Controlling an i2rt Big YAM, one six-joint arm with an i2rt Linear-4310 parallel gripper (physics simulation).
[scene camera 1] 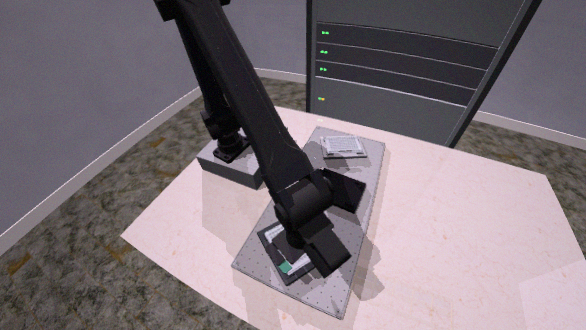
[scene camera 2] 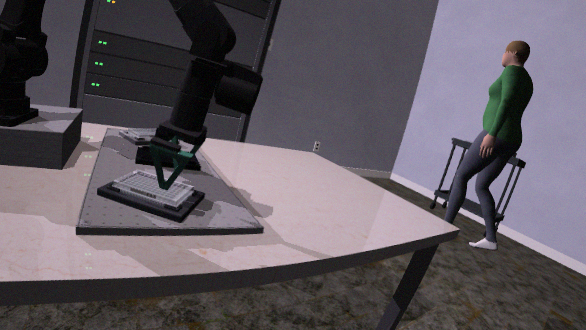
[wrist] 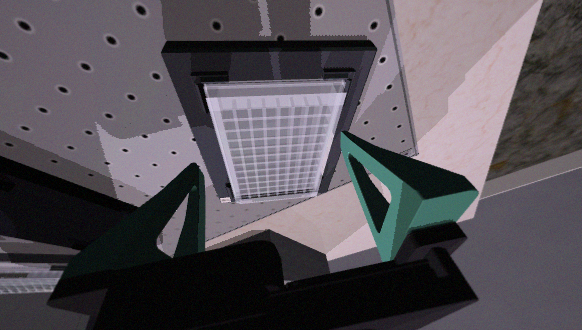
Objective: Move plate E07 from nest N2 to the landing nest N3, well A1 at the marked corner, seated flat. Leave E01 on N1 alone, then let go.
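A clear, gridded well plate (scene camera 1: 300, 263) (scene camera 2: 145, 185) (wrist: 275, 145) sits in the near dark nest (scene camera 1: 288, 280) (scene camera 2: 107, 191) (wrist: 270, 47); it looks flat. A small white mark shows by one nest corner in the wrist view. My gripper (scene camera 2: 167, 181) (wrist: 270, 153) is open above this plate, its green fingers toward opposite long sides, nothing between them. The middle black nest (scene camera 1: 347, 191) (scene camera 2: 145, 156) (wrist: 45, 200) is partly hidden by the arm. Another plate (scene camera 1: 344, 144) (scene camera 2: 141, 132) sits on the far grey nest (scene camera 1: 345, 156). Nest and plate labels are not readable.
The nests stand on a perforated grey board (scene camera 1: 325, 300) (scene camera 2: 225, 222) on the pale table (scene camera 1: 440, 225) (scene camera 2: 300, 200). The arm's grey base block (scene camera 1: 230, 172) (scene camera 2: 35, 145) stands beside it. A server rack (scene camera 1: 395, 100) is behind. A person (scene camera 2: 512, 100) and a cart (scene camera 2: 517, 162) are beyond the table.
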